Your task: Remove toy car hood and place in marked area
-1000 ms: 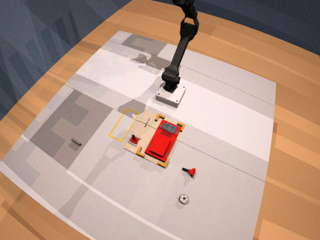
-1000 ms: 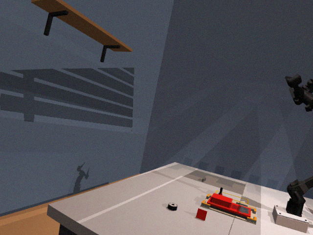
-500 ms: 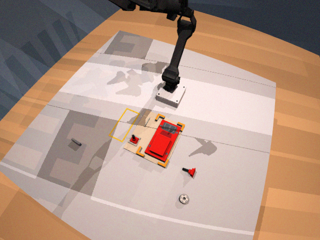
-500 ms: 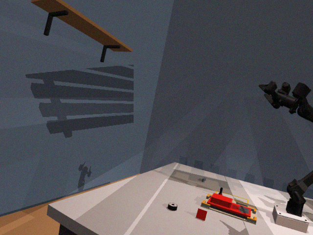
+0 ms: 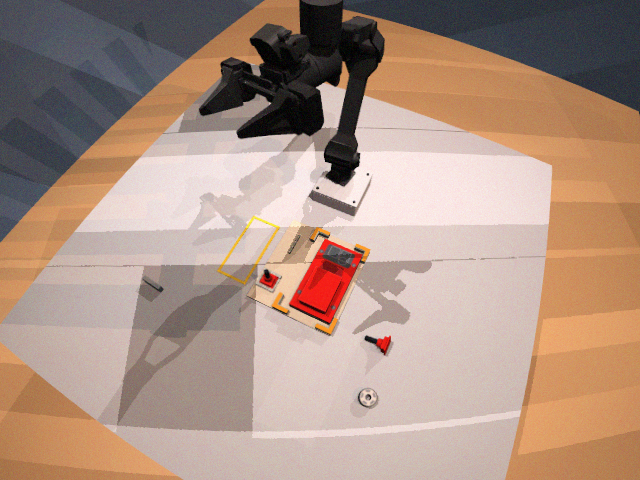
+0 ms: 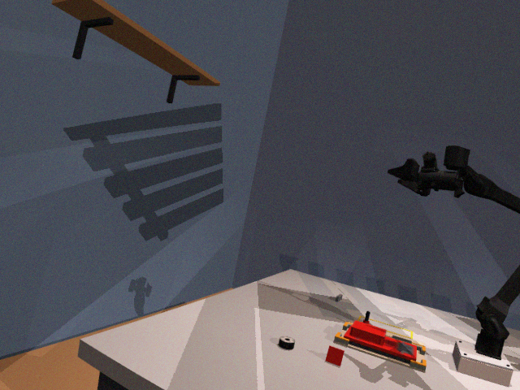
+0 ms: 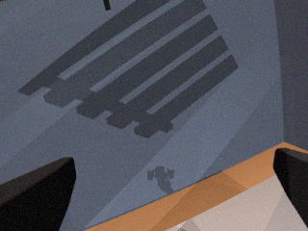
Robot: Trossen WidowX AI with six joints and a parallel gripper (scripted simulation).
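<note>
My gripper tip is now 48 cm above the hood, 14 cm to the right of it and 6 cm past it.
</note>
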